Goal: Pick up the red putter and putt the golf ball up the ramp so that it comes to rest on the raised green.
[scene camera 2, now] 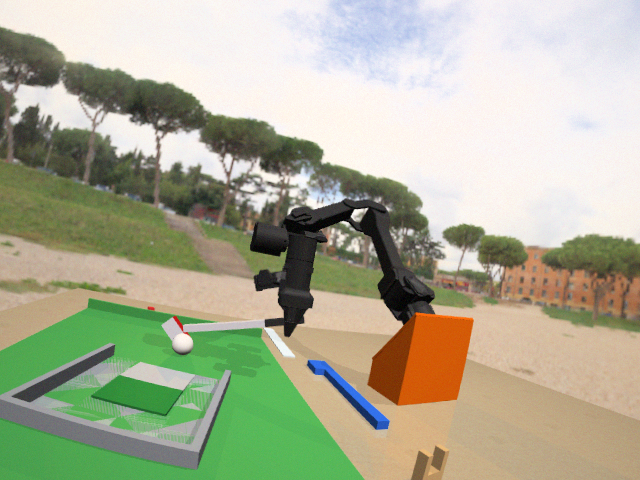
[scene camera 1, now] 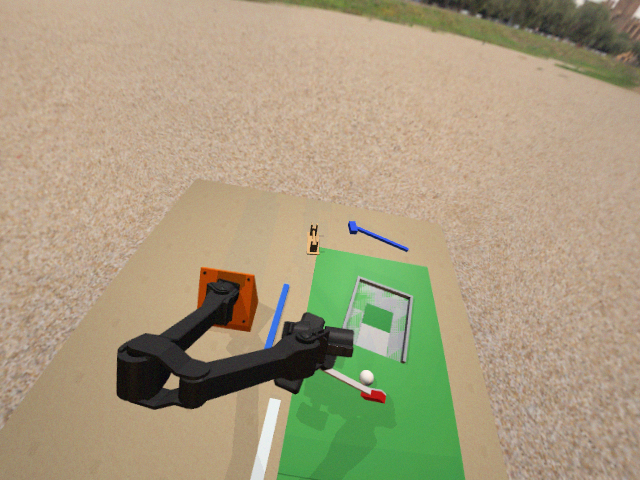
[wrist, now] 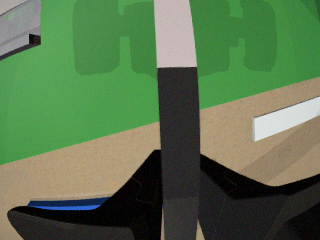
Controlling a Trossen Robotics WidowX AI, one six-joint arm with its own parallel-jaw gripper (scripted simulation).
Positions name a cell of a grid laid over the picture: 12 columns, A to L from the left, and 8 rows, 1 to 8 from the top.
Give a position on a green mat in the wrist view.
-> At D3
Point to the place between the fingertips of the gripper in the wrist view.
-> G6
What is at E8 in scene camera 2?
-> A green mat.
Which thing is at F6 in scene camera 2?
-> The gripper.
